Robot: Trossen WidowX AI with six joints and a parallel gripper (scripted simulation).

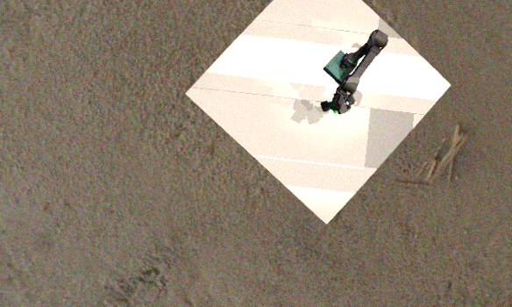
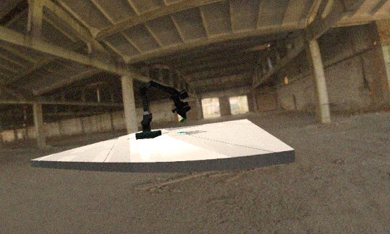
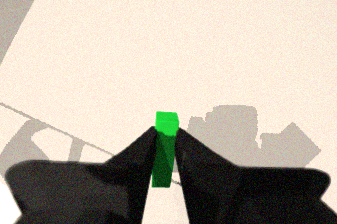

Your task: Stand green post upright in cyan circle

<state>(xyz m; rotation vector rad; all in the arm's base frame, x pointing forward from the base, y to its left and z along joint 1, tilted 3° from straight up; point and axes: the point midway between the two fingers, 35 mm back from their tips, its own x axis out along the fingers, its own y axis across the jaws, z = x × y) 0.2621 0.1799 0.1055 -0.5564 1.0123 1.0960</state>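
Right now the cyan circle is 50 mm behind my gripper tip, 30 mm to the right of it and 110 mm below it. Also, from my gripper tip: green post: 10 mm behind, 20 mm to the right, 10 mm below.
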